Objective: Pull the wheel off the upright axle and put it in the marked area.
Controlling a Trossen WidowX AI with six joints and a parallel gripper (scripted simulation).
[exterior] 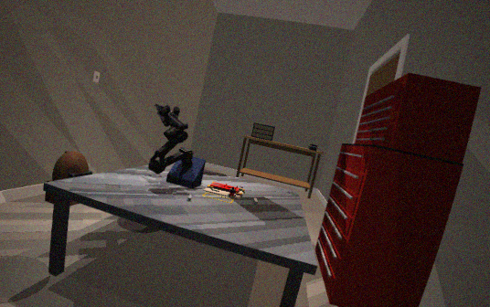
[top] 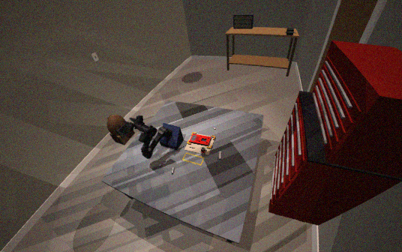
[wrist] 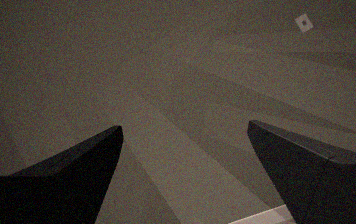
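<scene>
Right now my gripper tip is 510 mm short of the wheel, 430 mm above it and 240 mm to the right of it. The rest, counted from my gripper tip: dark axle 520 mm ahead, 440 mm below, 240 mm to the left; then beige board 460 mm below, 450 mm ahead, 330 mm to the left.
</scene>
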